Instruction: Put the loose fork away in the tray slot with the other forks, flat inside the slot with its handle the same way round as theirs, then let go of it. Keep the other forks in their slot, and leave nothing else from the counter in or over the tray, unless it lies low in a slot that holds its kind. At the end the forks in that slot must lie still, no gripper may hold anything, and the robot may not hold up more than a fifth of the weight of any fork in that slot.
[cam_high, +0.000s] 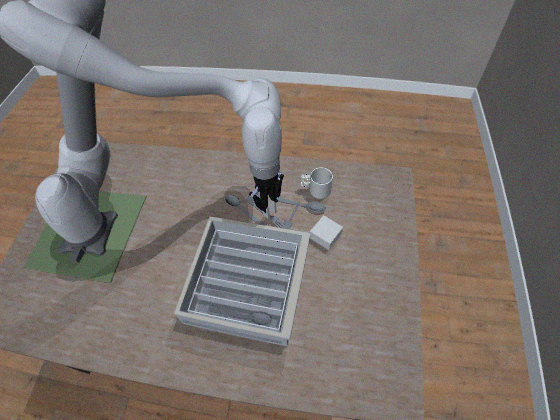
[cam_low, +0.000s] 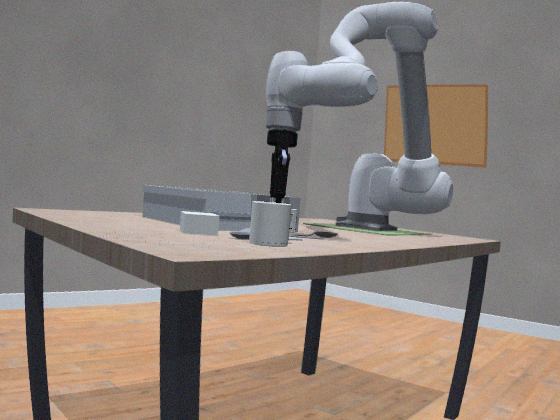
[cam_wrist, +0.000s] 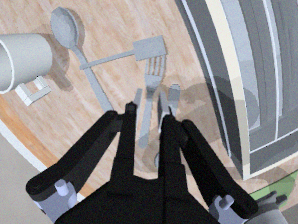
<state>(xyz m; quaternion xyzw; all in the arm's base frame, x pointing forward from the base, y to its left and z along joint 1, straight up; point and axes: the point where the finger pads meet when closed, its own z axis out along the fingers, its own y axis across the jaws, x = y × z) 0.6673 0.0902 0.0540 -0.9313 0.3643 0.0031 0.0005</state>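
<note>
The tray lies 6 cm behind my hand, 26 cm to the right of it and 1 cm below it. Round my hand: white box 20 cm ahead, 7 cm to the right, 4 cm below; then white mug 18 cm ahead, 13 cm to the left, 2 cm below.
</note>
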